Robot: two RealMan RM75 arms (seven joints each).
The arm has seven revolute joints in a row. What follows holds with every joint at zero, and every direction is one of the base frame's. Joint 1 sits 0.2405 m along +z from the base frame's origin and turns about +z. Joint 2 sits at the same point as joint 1 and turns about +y. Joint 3 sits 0.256 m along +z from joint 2 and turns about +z. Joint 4 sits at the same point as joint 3 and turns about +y. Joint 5 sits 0.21 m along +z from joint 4 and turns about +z. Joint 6 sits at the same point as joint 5 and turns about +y. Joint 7 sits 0.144 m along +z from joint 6 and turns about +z. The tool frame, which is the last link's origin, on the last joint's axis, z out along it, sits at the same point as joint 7; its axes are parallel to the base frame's.
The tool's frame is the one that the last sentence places.
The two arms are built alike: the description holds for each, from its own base.
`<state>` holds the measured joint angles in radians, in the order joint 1, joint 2, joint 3, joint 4, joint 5, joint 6, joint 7, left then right.
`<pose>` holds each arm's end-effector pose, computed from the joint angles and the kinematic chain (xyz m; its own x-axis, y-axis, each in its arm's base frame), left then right.
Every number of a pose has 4 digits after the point.
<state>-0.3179 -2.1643 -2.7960 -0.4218 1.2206 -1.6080 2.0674 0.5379 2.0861 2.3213 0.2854 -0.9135 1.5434 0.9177</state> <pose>-0.3194 0.2849 0.0667 0.2376 -0.1962 0.9513 0.8528 -0.4267 -0.3010 0.2387 0.3560 0.0387 -0.2969 -0.1756 0.9386 0.6690 0.6632 0.3357</pose>
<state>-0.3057 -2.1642 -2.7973 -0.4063 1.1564 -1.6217 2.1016 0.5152 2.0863 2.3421 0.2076 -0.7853 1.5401 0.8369</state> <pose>-0.3239 0.2793 0.0732 0.2323 -0.2568 0.9382 0.8642 -0.3881 -0.3202 0.2627 0.3488 0.0449 -0.2689 -0.2399 0.9328 0.7648 0.5356 0.3582</pose>
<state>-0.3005 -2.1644 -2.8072 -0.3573 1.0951 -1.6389 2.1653 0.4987 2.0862 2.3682 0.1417 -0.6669 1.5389 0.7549</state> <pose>-0.3285 0.2733 0.0736 0.2307 -0.3159 0.9203 0.8797 -0.3364 -0.3360 0.2849 0.3409 0.0519 -0.2688 -0.3070 0.9130 0.8361 0.3962 0.3794</pose>
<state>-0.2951 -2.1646 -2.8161 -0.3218 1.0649 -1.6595 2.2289 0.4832 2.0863 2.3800 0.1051 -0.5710 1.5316 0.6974</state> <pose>-0.3311 0.2678 0.0724 0.2510 -0.3562 0.9001 0.8820 -0.2990 -0.3643 0.3024 0.3337 0.0582 -0.2842 -0.3515 0.8920 0.8776 0.2794 0.3896</pose>
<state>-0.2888 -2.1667 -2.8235 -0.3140 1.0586 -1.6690 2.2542 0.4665 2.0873 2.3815 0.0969 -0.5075 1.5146 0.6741</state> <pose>-0.3326 0.2641 0.0722 0.2647 -0.3717 0.8898 0.8814 -0.2810 -0.3796 0.3154 0.3283 0.0631 -0.2959 -0.3702 0.8806 0.9003 0.2000 0.3866</pose>
